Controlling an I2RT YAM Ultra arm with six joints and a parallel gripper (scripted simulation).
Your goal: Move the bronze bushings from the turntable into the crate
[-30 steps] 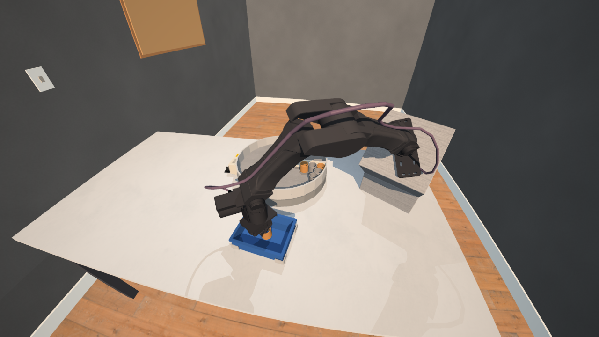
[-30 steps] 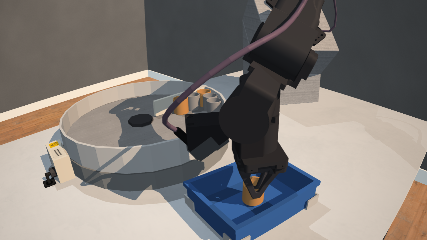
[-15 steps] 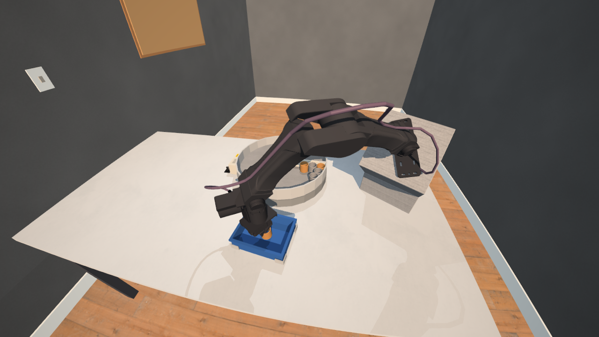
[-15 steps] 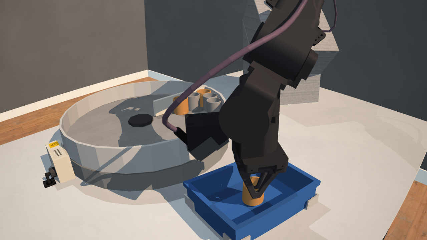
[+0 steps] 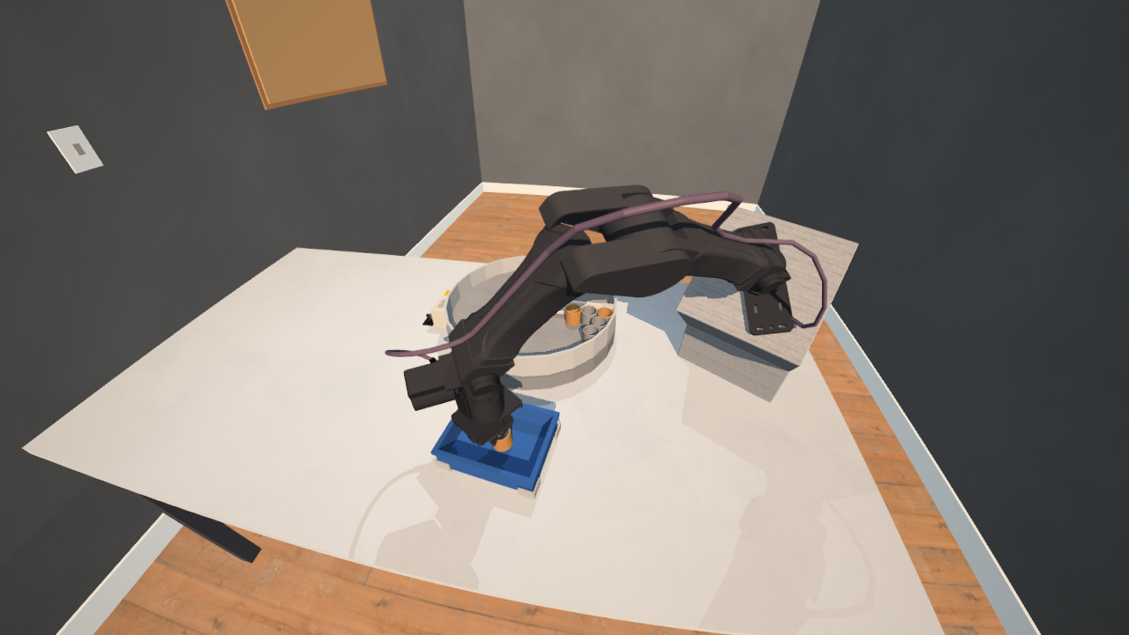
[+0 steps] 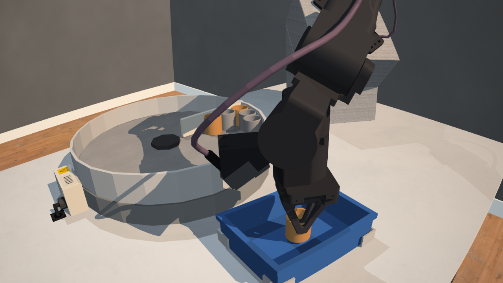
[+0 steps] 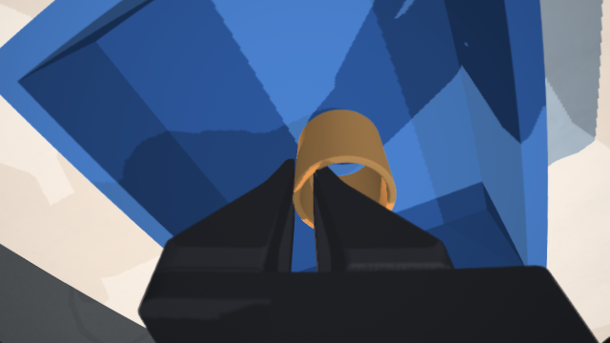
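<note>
My gripper is now 1 cm to the left of the blue crate and 1 cm above it. Also, from my hand: round turntable (36 cm to the right, 6 cm ahead, 1 cm above).
</note>
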